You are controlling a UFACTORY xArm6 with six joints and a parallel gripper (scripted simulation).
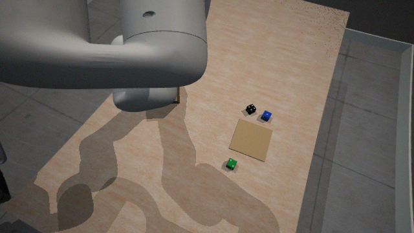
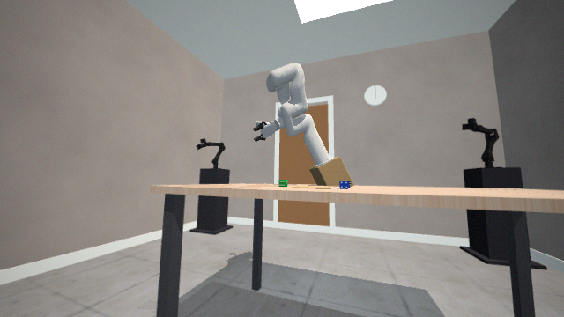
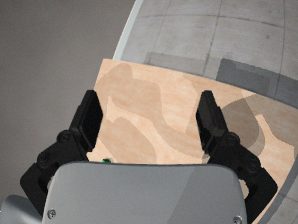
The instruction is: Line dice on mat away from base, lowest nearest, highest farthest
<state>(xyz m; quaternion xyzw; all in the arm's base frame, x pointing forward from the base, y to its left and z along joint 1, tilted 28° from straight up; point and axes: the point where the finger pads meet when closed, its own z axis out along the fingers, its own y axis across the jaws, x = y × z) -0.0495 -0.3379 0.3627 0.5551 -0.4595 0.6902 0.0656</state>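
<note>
Now: the green die 37 cm ahead of my hand, 32 cm to the left of it and 32 cm below it. Also, from my hand: tan mat 41 cm ahead, 45 cm to the left, 33 cm below; black die 37 cm ahead, 58 cm to the left, 32 cm below; blue die 43 cm ahead, 57 cm to the left, 32 cm below.
</note>
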